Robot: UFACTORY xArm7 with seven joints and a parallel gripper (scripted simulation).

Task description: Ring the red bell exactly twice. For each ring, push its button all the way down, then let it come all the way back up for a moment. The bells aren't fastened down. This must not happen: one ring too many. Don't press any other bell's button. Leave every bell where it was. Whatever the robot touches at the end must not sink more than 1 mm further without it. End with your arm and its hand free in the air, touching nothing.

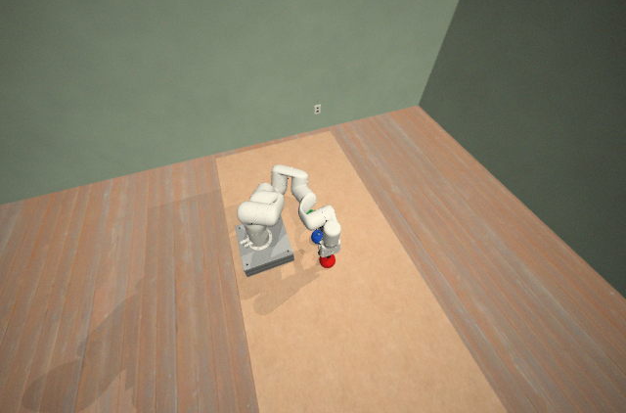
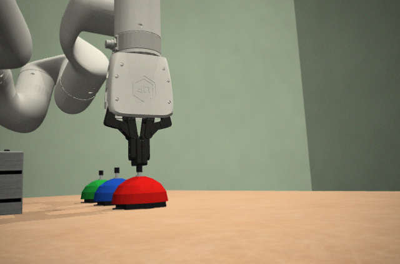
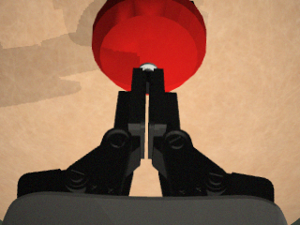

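Now: hand 4 cm above the red bell. The rest, counted from my hand: blue bell (3 cm ahead, 13 cm to the left, 4 cm below); green bell (5 cm ahead, 26 cm to the left, 4 cm below).
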